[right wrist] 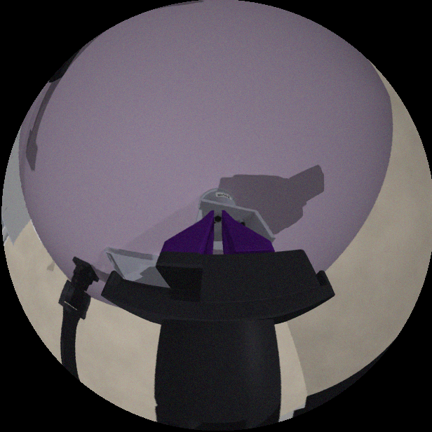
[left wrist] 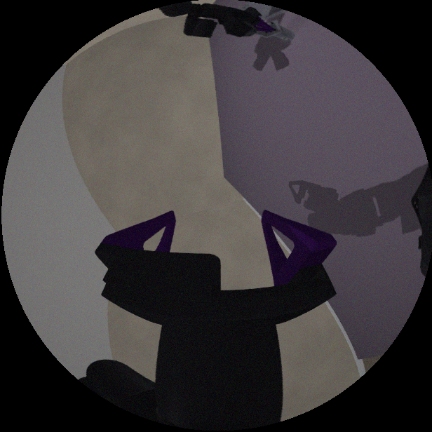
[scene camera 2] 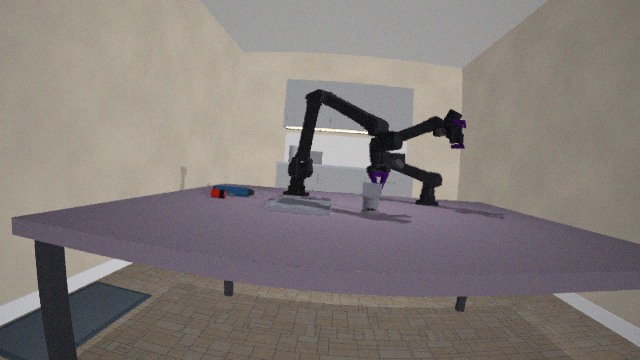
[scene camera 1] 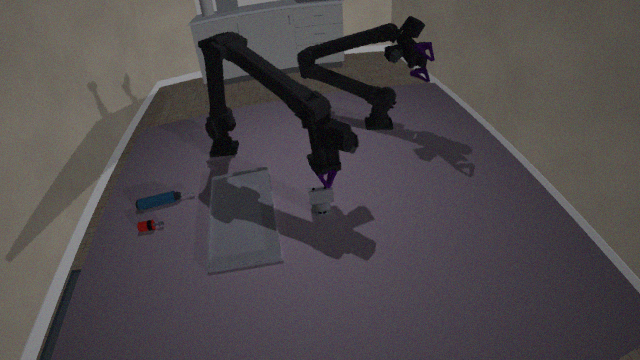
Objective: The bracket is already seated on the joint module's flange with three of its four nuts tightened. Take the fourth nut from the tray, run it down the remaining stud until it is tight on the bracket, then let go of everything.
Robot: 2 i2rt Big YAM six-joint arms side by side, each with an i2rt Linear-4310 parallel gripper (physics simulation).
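Frame: origin at the left arm's base, x up, y left, z back, level; millimetres.
Where they show: left gripper, fingertip midpoint: (scene camera 2: 464, 137) (scene camera 1: 430, 71); right gripper, fingertip midpoint: (scene camera 2: 378, 192) (scene camera 1: 328, 186); left arm's base at its link origin: (scene camera 2: 426, 204) (scene camera 1: 378, 124); right arm's base at its link origin: (scene camera 2: 296, 195) (scene camera 1: 224, 150).
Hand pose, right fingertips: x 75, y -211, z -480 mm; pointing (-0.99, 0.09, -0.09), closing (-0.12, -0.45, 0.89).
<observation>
Things, the pixels of their top centre, and the offset from my right fingertips. "*": a spot on its surface instead. Level surfaces: height alone.
- short round joint module at its top centre: (scene camera 1: 320, 191) (scene camera 2: 371, 192) dx -1, dy -24, dz -20 mm
- shallow grey tray at its top centre: (scene camera 1: 240, 211) (scene camera 2: 302, 201) dx -59, dy -283, dz -44 mm
- blue-handled tool at a spot on its surface: (scene camera 1: 157, 200) (scene camera 2: 233, 188) * dx -42, dy -617, dz -13 mm
- short red-handled tool at its top centre: (scene camera 1: 149, 221) (scene camera 2: 223, 189) dx -41, dy -604, dz -117 mm
- purple table at its surface level: dx -75 mm
The pale grey bracket (scene camera 1: 321, 196) (scene camera 2: 371, 190) (right wrist: 254, 227) sits on top of the short round joint module (scene camera 1: 321, 208) (scene camera 2: 370, 204). In the right wrist view a dark nut (right wrist: 218, 218) shows between the right fingertips, and one dark spot shows on the bracket to the right of them. My right gripper (scene camera 1: 327, 187) (scene camera 2: 381, 184) (right wrist: 217, 215) points down at the bracket's top, shut on the nut. Its fingers hide part of the bracket, and I cannot tell how the nut sits on the stud. My left gripper (scene camera 1: 430, 70) (scene camera 2: 464, 135) (left wrist: 218, 215) is open, empty and raised far from the bracket.
The shallow grey tray (scene camera 1: 245, 267) (scene camera 2: 300, 207) lies left of the joint module in both scene views. A blue-handled tool (scene camera 1: 157, 200) (scene camera 2: 234, 191) and a short red-handled tool (scene camera 1: 146, 226) (scene camera 2: 218, 193) lie farther left on the purple table (scene camera 1: 400, 280) (scene camera 2: 320, 255).
</observation>
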